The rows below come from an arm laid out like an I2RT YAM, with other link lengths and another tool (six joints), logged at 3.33 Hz.
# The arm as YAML. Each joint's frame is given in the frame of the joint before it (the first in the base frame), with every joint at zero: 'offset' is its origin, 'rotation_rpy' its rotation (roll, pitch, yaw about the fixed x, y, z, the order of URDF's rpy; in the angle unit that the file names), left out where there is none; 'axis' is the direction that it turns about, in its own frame. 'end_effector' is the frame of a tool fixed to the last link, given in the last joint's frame.
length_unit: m
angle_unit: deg
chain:
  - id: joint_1
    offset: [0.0, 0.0, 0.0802]
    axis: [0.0, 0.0, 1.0]
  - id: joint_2
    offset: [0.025, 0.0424, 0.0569]
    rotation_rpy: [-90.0, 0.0, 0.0]
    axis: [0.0, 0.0, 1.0]
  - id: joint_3
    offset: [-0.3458, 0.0, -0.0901]
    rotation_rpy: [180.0, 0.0, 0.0]
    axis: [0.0, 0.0, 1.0]
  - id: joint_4
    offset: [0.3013, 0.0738, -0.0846]
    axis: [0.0, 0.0, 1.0]
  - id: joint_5
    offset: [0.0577, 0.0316, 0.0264]
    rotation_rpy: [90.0, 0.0, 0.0]
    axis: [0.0, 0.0, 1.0]
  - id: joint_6
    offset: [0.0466, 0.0, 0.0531]
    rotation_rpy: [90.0, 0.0, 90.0]
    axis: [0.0, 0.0, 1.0]
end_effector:
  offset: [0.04, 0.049, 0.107]
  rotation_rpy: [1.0, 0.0, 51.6]
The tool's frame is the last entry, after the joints.
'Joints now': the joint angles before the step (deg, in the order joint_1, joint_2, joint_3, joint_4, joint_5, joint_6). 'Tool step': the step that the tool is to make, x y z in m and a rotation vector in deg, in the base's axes. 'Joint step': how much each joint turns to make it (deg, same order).
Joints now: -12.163, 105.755, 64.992, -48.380, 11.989, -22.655
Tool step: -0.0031, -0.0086, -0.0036, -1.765, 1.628, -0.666
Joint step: -0.676, 1.194, -0.027, 0.018, 2.075, -0.020
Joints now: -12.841, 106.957, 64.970, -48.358, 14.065, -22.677
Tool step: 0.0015, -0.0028, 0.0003, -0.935, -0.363, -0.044
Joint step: -0.071, 0.080, -0.002, 0.651, 0.831, -0.027
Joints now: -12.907, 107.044, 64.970, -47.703, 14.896, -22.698
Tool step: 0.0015, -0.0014, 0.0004, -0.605, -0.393, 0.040
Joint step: 0.025, -0.006, -0.003, 0.520, 0.502, -0.020
